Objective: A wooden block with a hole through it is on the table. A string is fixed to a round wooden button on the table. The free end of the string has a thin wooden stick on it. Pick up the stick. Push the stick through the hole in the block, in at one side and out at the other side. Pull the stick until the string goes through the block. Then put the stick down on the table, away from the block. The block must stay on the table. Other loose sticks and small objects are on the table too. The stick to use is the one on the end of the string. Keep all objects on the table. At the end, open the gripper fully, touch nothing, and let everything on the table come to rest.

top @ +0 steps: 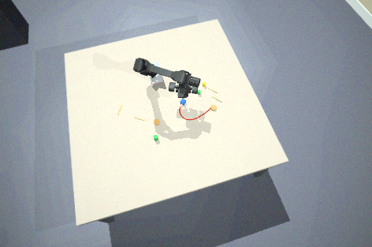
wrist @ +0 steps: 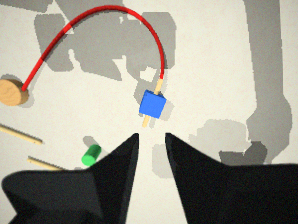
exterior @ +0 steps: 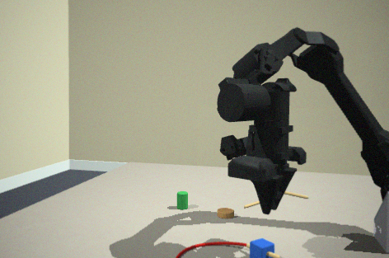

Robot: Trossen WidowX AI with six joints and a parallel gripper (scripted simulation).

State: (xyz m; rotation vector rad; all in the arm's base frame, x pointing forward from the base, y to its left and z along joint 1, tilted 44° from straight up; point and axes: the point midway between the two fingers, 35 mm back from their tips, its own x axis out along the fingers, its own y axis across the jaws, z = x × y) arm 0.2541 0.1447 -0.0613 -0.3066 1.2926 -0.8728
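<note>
Now: the blue block 7 cm below my gripper tip, 1 cm to the right of it and 1 cm ahead of it. Round my gripper tip: yellow piece 18 cm to the left, 8 cm behind, 7 cm below; thin wooden stick 7 cm below, 2 cm to the right, 2 cm ahead; green cylinder 12 cm to the left, 7 cm below, 3 cm behind.
</note>
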